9 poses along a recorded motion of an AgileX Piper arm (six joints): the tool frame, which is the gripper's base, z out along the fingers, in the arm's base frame.
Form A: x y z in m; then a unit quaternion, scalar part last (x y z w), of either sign.
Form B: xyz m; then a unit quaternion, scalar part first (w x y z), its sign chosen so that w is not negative. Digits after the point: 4 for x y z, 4 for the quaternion.
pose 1, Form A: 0.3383, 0.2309, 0.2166, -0.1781, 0.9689, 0.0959, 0.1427
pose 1, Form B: 0.3383, 0.2309, 0.2166, 0.1427, -0.1781, 0.9689, 0.0959
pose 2, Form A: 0.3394, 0.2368, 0.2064, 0.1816, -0.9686, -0.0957, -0.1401
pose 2, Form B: 0.3394, 0.2368, 0.2064, 0.1401, -0.1816, 0.9686, 0.0957
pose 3, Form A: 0.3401, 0.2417, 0.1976, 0.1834, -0.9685, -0.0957, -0.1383
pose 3, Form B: 0.3401, 0.2417, 0.1976, 0.1383, -0.1834, 0.9685, 0.0957
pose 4, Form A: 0.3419, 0.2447, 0.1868, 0.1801, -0.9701, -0.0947, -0.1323
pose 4, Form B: 0.3419, 0.2447, 0.1868, 0.1323, -0.1801, 0.9701, 0.0947
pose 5, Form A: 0.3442, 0.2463, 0.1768, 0.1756, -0.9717, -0.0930, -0.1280
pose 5, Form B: 0.3442, 0.2463, 0.1768, 0.1280, -0.1756, 0.9717, 0.0930
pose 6, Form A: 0.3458, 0.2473, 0.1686, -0.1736, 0.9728, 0.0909, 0.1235
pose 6, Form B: 0.3458, 0.2473, 0.1686, 0.1235, -0.1736, 0.9728, 0.0909
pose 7, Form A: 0.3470, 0.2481, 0.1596, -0.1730, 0.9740, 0.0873, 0.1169
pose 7, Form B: 0.3470, 0.2481, 0.1596, 0.1169, -0.1730, 0.9740, 0.0873
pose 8, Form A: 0.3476, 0.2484, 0.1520, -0.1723, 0.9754, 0.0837, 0.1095
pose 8, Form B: 0.3476, 0.2484, 0.1520, 0.1095, -0.1723, 0.9754, 0.0837
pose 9, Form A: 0.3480, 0.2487, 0.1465, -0.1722, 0.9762, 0.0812, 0.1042
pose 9, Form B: 0.3480, 0.2487, 0.1465, 0.1042, -0.1722, 0.9762, 0.0812
